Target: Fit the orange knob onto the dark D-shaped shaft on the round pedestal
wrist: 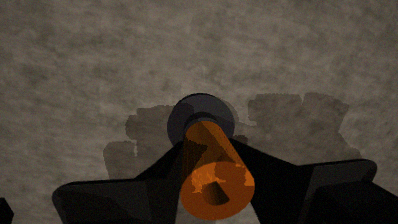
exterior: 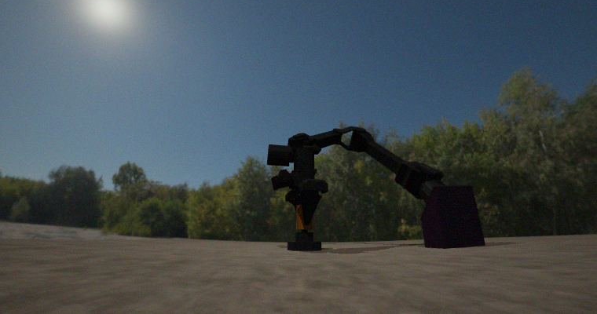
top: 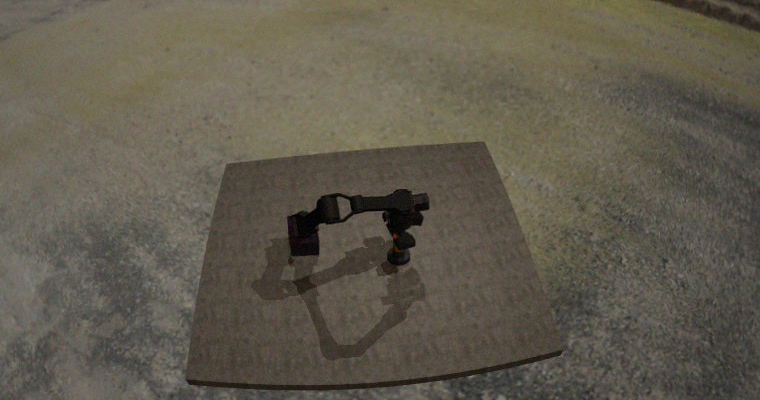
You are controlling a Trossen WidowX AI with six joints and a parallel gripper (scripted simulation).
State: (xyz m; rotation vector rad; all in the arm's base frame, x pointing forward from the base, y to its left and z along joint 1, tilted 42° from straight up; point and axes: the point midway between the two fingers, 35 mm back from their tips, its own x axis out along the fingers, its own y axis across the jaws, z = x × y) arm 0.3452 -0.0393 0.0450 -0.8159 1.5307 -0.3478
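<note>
Now: the dark round pedestal 3 cm below my gripper tip. The rest, counted from my gripper tip: orange knob: 2 cm above.
</note>
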